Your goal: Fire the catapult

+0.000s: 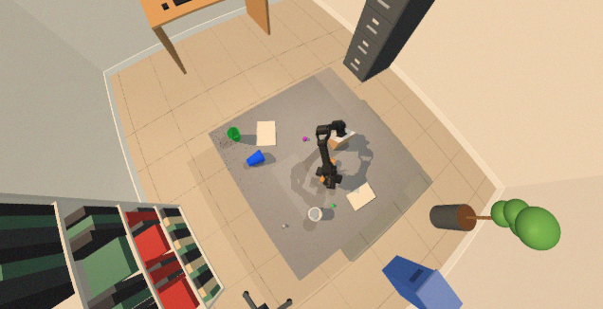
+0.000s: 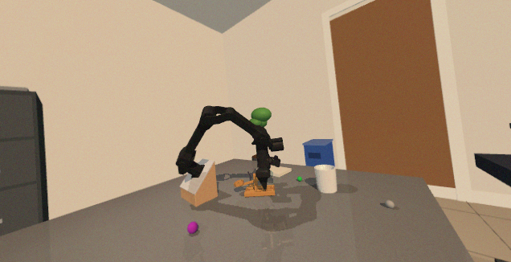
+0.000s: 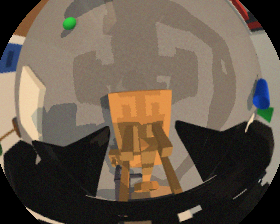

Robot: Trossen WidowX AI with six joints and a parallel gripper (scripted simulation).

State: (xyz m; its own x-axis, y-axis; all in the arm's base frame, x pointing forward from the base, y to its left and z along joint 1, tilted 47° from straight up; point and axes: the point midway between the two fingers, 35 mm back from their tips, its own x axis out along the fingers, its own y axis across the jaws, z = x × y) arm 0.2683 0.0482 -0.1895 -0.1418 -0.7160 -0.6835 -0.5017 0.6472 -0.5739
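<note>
My gripper tip is 7 cm past the magenta ball, 34 cm to the left of it and 2 cm above it. Round my gripper tip: grey ball (46 cm ahead, 8 cm to the left, 2 cm below); small green ball (10 cm ahead, 19 cm to the left, 2 cm below); white mug (24 cm ahead, 14 cm to the left).
</note>
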